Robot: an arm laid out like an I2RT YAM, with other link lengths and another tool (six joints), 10 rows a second.
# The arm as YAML. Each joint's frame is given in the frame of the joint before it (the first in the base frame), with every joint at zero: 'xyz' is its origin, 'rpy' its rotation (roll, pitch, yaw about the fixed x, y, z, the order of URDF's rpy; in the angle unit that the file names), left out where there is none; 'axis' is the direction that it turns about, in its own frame. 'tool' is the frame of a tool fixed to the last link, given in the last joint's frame.
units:
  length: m
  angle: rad
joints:
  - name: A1
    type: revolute
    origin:
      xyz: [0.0, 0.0, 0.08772]
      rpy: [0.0, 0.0, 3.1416]
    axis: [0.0, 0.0, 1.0]
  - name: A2
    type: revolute
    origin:
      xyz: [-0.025, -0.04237, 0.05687]
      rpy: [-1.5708, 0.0, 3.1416]
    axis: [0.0, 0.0, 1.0]
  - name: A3
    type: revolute
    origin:
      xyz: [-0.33, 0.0, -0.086]
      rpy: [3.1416, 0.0, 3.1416]
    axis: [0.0, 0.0, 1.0]
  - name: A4
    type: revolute
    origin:
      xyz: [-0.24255, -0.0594, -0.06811]
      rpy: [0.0, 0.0, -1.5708]
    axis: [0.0, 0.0, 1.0]
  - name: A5
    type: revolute
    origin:
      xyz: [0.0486, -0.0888, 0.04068]
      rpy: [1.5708, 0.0, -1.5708]
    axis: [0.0, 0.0, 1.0]
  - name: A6
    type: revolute
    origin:
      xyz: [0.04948, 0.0, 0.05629]
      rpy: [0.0, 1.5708, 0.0]
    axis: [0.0, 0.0, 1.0]
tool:
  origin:
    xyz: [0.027, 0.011, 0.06]
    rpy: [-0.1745, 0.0, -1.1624]
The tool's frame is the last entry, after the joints.
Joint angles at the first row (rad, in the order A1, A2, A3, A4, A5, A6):
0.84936 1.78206 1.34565 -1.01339 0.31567 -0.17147
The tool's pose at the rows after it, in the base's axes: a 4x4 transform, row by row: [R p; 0 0 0 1], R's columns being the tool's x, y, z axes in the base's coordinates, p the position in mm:
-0.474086 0.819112 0.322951 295.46; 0.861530 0.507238 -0.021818 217.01; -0.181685 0.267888 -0.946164 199.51; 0 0 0 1
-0.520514 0.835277 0.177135 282.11; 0.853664 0.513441 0.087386 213.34; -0.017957 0.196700 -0.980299 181.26; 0 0 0 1
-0.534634 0.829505 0.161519 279.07; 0.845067 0.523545 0.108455 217.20; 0.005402 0.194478 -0.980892 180.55; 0 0 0 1
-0.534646 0.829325 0.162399 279.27; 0.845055 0.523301 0.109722 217.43; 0.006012 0.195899 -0.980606 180.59; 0 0 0 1
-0.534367 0.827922 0.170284 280.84; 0.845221 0.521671 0.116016 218.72; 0.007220 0.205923 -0.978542 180.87; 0 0 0 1
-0.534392 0.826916 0.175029 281.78; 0.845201 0.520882 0.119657 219.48; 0.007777 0.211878 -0.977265 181.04; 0 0 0 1
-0.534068 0.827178 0.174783 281.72; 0.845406 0.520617 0.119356 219.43; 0.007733 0.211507 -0.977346 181.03; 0 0 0 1
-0.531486 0.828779 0.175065 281.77; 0.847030 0.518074 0.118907 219.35; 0.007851 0.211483 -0.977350 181.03; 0 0 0 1
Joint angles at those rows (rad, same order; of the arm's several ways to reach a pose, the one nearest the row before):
0.75439 1.78206 1.23962 -0.97412 0.20161 -0.17183
0.71165 1.78205 1.18048 -0.94893 0.02155 -0.24471
0.71738 1.78206 1.17780 -0.94472 -0.00210 -0.25500
0.71738 1.78206 1.17781 -0.94321 -0.00248 -0.25500
0.71735 1.78205 1.17781 -0.93291 -0.00210 -0.25464
0.71734 1.78207 1.17781 -0.92679 -0.00172 -0.25466
0.71738 1.78206 1.17780 -0.92718 -0.00172 -0.25423
0.71737 1.78205 1.17779 -0.92718 -0.00172 -0.25120

